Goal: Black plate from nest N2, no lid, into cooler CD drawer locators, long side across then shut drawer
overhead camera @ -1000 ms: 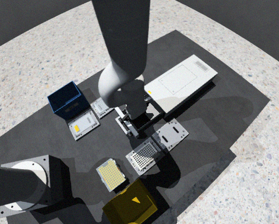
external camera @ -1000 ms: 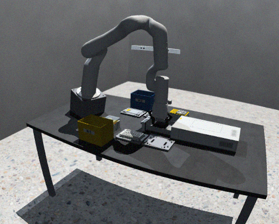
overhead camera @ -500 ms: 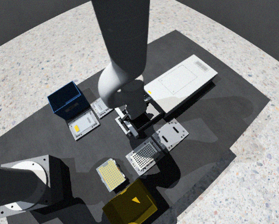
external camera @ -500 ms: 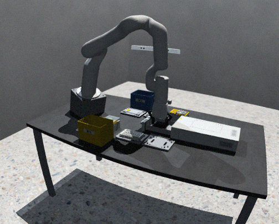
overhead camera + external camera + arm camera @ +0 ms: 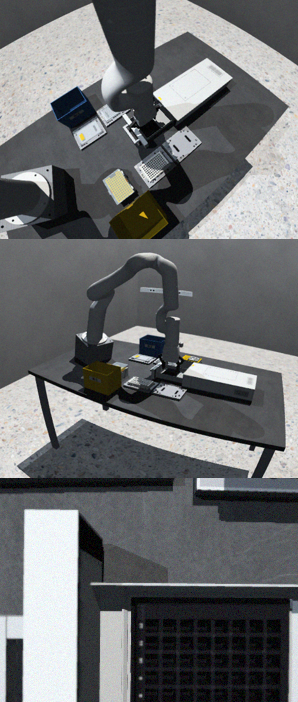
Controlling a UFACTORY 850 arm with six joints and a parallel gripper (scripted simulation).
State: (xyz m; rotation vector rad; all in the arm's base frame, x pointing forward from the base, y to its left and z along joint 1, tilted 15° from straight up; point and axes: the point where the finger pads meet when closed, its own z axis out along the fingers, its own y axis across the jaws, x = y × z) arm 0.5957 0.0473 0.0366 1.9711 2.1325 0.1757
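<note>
The drawer is 30 mm ahead of my hand and 10 mm below it. Also, from my hand: yellow-rimmed tip box (180 mm to the left, 60 mm ahead); then black plate (30 mm below); then white cooler (180 mm ahead, 10 mm to the left, 10 mm below).
</note>
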